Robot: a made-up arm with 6 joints.
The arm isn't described. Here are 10 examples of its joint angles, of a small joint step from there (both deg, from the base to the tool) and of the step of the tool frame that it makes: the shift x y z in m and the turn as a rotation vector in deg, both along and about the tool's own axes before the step.
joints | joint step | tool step
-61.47 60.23 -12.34 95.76 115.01 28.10 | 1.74 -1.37 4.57 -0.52 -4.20 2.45 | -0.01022 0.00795 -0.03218 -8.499 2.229 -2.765
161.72 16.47 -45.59 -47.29 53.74 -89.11 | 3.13 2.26 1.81 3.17 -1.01 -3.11 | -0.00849 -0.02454 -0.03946 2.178 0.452 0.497
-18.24 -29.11 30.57 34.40 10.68 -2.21 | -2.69 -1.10 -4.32 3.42 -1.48 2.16 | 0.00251 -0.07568 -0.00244 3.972 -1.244 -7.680
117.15 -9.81 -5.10 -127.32 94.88 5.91 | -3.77 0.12 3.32 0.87 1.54 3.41 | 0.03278 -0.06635 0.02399 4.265 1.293 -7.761
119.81 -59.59 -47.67 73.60 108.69 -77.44 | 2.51 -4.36 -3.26 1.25 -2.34 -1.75 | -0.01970 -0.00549 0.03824 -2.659 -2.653 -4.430
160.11 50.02 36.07 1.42 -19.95 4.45 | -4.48 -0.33 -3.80 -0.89 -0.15 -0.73 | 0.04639 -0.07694 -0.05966 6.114 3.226 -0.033
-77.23 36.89 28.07 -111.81 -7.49 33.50 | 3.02 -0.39 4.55 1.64 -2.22 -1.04 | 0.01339 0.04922 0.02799 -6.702 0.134 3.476
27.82 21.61 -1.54 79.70 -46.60 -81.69 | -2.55 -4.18 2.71 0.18 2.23 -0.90 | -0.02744 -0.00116 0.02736 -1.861 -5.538 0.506
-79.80 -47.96 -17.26 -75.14 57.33 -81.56 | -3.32 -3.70 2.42 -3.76 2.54 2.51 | 0.04188 -0.00021 -0.03173 0.931 5.181 -3.911
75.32 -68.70 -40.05 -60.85 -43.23 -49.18 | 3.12 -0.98 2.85 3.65 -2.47 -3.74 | -0.01521 -0.00347 0.00720 0.187 -0.062 2.292
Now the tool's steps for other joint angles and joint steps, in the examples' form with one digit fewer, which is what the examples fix.
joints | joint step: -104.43 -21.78 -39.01 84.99 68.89 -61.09 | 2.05 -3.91 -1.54 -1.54 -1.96 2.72
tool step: 0.0042 -0.0194 -0.0031 2.48 3.67 -6.92
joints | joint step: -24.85 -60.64 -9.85 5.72 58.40 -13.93 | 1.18 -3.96 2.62 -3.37 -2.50 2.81
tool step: -0.0136 0.0655 -0.0206 -4.32 3.38 2.17
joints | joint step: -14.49 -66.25 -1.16 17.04 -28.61 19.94 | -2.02 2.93 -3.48 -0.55 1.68 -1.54
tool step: 0.0288 0.0076 -0.0314 0.62 3.10 0.78
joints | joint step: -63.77 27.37 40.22 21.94 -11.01 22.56 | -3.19 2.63 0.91 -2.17 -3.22 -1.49
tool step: 0.0544 0.0402 -0.0394 -6.89 1.56 2.48
